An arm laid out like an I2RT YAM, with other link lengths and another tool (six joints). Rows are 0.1 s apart.
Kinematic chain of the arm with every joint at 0, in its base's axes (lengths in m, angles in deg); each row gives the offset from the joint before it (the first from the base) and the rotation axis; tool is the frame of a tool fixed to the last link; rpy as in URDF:
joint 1: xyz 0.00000 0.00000 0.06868 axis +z
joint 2: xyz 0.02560 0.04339 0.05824 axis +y
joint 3: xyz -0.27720 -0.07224 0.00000 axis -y
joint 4: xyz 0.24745 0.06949 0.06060 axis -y
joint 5: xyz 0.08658 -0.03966 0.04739 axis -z
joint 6: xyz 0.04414 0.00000 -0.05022 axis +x
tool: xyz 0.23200 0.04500 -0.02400 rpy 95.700 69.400 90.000
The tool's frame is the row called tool.
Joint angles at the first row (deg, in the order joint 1, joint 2, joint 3, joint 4, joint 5, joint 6):
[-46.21 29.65 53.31 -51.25 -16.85 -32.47]
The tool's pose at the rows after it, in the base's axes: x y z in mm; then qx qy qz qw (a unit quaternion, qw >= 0):
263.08 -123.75 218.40 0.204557 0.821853 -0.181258 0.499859
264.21 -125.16 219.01 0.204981 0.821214 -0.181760 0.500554
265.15 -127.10 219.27 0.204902 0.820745 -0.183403 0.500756
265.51 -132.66 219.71 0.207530 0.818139 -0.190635 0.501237
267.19 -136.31 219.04 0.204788 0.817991 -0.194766 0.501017
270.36 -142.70 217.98 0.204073 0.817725 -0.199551 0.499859
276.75 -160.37 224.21 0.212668 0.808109 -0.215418 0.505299
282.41 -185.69 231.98 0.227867 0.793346 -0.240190 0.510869
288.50 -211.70 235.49 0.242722 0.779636 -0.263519 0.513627
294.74 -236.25 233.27 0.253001 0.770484 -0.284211 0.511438
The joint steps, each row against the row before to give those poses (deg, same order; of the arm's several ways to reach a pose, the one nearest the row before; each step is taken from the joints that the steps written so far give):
[-0.01 0.15 -0.05 0.34 0.19 0.22]
[-0.01 0.23 -0.04 0.40 0.04 0.06]
[0.00 0.24 -0.09 0.43 0.14 -0.07]
[0.00 0.06 -0.39 0.94 0.79 0.01]
[0.00 0.41 -0.35 0.90 0.22 -0.46]
[0.06 0.95 -0.41 1.47 0.48 -0.32]
[0.01 1.48 -0.57 3.77 1.77 0.55]
[-0.07 1.75 -0.93 5.00 2.94 0.75]
[0.01 2.21 -1.48 5.60 3.01 0.59]
[0.03 2.85 -1.63 5.59 2.66 -0.04]

